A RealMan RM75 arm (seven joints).
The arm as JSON. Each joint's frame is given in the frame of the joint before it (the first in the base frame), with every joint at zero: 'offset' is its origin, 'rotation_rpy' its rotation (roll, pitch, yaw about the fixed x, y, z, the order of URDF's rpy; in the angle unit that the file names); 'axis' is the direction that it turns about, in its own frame. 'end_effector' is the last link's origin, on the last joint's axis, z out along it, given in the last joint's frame.
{
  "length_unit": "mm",
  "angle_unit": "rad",
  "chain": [
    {
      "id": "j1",
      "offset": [
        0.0,
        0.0,
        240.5
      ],
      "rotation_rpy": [
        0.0,
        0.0,
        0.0
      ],
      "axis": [
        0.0,
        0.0,
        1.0
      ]
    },
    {
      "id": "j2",
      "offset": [
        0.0,
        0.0,
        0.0
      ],
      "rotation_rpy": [
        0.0,
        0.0,
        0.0
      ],
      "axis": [
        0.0,
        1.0,
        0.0
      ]
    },
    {
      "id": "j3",
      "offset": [
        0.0,
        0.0,
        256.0
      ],
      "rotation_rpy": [
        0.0,
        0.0,
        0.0
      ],
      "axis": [
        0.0,
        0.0,
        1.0
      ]
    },
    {
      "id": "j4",
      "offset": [
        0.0,
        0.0,
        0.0
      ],
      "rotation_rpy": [
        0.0,
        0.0,
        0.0
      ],
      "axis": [
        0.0,
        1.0,
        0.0
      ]
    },
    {
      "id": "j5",
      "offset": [
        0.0,
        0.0,
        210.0
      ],
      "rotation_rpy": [
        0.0,
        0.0,
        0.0
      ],
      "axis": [
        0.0,
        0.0,
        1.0
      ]
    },
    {
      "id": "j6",
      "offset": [
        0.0,
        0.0,
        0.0
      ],
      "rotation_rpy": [
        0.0,
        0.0,
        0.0
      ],
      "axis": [
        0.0,
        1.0,
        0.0
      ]
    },
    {
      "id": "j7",
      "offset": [
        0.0,
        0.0,
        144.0
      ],
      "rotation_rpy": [
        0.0,
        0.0,
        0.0
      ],
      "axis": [
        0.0,
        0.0,
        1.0
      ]
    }
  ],
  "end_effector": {
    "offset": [
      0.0,
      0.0,
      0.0
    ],
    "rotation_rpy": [
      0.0,
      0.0,
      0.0
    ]
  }
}
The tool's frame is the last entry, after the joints.
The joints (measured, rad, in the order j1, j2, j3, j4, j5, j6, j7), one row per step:
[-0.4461 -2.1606 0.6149 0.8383 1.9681 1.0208 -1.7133]
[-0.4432 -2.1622 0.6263 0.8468 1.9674 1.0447 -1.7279]
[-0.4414 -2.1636 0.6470 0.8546 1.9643 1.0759 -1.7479]
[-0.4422 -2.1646 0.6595 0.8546 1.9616 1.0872 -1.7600]
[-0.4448 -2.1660 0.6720 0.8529 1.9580 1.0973 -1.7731]
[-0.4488 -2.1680 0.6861 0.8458 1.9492 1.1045 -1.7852]
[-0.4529 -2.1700 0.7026 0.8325 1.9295 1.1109 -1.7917]
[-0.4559 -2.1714 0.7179 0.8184 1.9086 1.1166 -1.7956]
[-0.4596 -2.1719 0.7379 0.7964 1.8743 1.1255 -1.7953]
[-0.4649 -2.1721 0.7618 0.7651 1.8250 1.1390 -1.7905]
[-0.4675 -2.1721 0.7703 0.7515 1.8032 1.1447 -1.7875]
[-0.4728 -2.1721 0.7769 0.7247 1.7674 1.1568 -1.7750]
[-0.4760 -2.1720 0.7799 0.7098 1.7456 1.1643 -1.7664]
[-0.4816 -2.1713 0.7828 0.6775 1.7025 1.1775 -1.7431]
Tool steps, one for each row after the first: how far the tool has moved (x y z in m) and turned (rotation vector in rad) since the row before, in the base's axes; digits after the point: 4 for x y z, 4 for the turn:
[0.0042 -0.0014 -0.0022 -0.0199 -0.0147 -0.0135]
[0.0067 -0.0014 -0.0041 -0.0316 -0.0206 -0.0204]
[0.0035 -0.0003 -0.0031 -0.0170 -0.0126 -0.0072]
[0.0040 0.0001 -0.0035 -0.0172 -0.0147 -0.0066]
[0.0045 0.0003 -0.0047 -0.0173 -0.0197 -0.0055]
[0.0050 0.0002 -0.0056 -0.0158 -0.0263 -0.0077]
[0.0042 -0.0002 -0.0052 -0.0138 -0.0253 -0.0065]
[0.0055 -0.0005 -0.0064 -0.0159 -0.0358 -0.0105]
[0.0070 -0.0009 -0.0077 -0.0181 -0.0494 -0.0143]
[0.0028 -0.0003 -0.0028 -0.0057 -0.0215 -0.0054]
[0.0039 -0.0009 -0.0043 -0.0062 -0.0360 -0.0095]
[0.0023 -0.0004 -0.0020 -0.0013 -0.0208 -0.0064]
[0.0033 -0.0009 -0.0035 0.0019 -0.0379 -0.0108]

